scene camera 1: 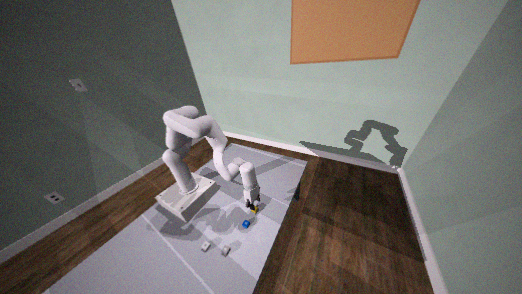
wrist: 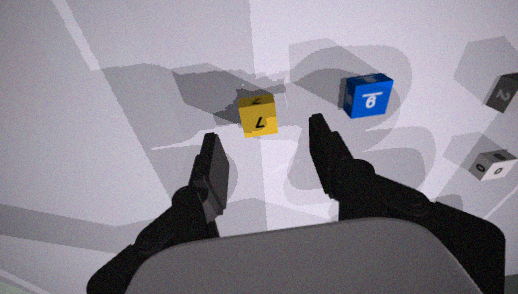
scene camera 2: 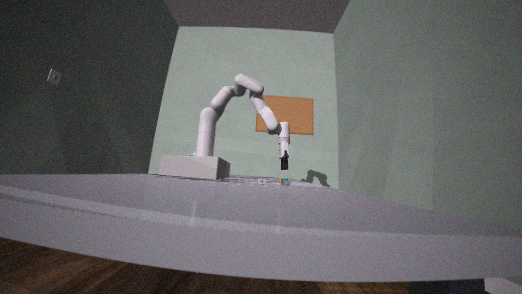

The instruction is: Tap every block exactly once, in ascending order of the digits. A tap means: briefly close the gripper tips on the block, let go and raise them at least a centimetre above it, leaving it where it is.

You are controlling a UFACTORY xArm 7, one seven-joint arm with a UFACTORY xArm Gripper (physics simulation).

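My gripper (scene camera 1: 253,204) (scene camera 2: 284,168) (wrist: 265,140) is partly open and empty, pointing down above the table. In the wrist view the yellow block (scene camera 1: 254,210) (scene camera 2: 280,180) (wrist: 259,121), marked 7, shows beyond the gap between the fingertips. The blue block (scene camera 1: 246,224) (wrist: 370,101) shows an underlined 6, upside down, and lies to the right of the fingers in the wrist view. A dark grey block (scene camera 1: 226,250) (scene camera 2: 285,183) (wrist: 504,93) with a 2 and a pale block (scene camera 1: 205,246) (scene camera 2: 263,181) (wrist: 496,168) with a 0 lie at the right edge there.
The blocks lie on the pale table (scene camera 1: 110,265) (scene camera 2: 150,205). The arm's base box (scene camera 1: 172,209) (scene camera 2: 189,167) stands left of the blocks in both scene views. In scene camera 1 the table's right edge runs near the blocks. Shadows cross the table.
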